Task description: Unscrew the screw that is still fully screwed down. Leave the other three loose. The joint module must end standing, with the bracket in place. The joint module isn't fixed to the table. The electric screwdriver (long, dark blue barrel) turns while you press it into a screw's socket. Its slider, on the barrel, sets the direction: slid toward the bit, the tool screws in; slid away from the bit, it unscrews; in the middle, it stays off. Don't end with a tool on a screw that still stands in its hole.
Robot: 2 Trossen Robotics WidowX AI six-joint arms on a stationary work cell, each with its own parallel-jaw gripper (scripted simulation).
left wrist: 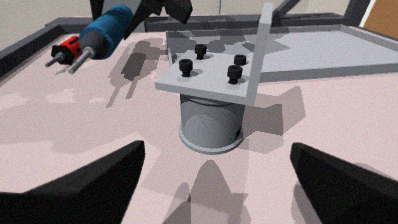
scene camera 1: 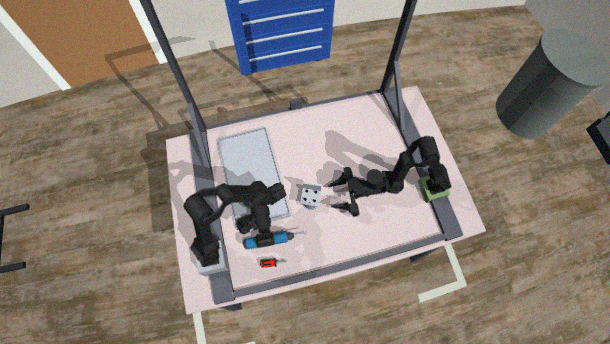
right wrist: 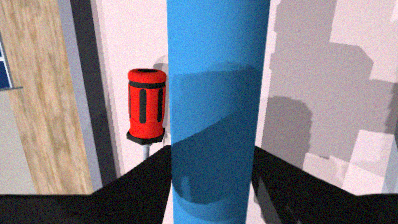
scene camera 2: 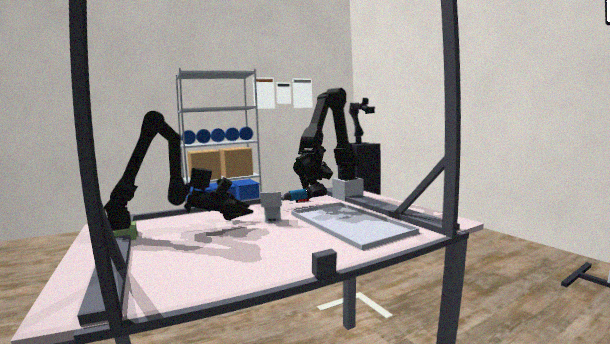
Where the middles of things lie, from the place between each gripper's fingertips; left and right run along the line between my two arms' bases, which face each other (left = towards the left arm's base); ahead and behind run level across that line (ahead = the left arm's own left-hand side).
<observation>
I see my right gripper [scene camera 1: 266,241] 40 mm to the right of the blue electric screwdriver [right wrist: 215,62], 30 mm above it and 20 mm short of it. The rest, counted from my right hand: red screwdriver [right wrist: 146,89] (90 mm ahead, 60 mm below, 10 mm to the right); L-shaped bracket [left wrist: 208,79] (210 mm to the left, 90 mm behind); grey joint module [left wrist: 211,127] (200 mm to the left, 90 mm behind, 40 mm below).
I see the blue electric screwdriver 90 mm ahead of my left hand [scene camera 2: 251,208], 270 mm to the right of it and 20 mm below it. Also, from my left hand: red screwdriver: 160 mm ahead, 320 mm to the right, 50 mm below; L-shaped bracket: 20 mm behind, 100 mm to the right, 10 mm above; grey joint module: 20 mm behind, 110 mm to the right, 30 mm below.
</observation>
